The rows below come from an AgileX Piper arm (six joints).
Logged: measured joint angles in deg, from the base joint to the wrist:
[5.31, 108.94, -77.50, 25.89, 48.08, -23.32]
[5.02, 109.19, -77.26, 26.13, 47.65, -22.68]
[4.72, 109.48, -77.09, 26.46, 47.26, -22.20]
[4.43, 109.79, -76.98, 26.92, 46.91, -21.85]
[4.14, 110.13, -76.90, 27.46, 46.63, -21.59]
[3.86, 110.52, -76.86, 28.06, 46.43, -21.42]
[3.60, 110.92, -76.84, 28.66, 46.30, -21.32]
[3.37, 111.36, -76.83, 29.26, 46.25, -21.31]
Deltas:
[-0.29, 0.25, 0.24, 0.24, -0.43, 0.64]
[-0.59, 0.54, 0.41, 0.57, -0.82, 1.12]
[-0.88, 0.85, 0.52, 1.03, -1.17, 1.47]
[-1.17, 1.19, 0.60, 1.57, -1.45, 1.73]
[-1.45, 1.58, 0.64, 2.17, -1.65, 1.90]
[-1.71, 1.98, 0.66, 2.77, -1.78, 2.00]
[-1.94, 2.42, 0.67, 3.37, -1.83, 2.01]

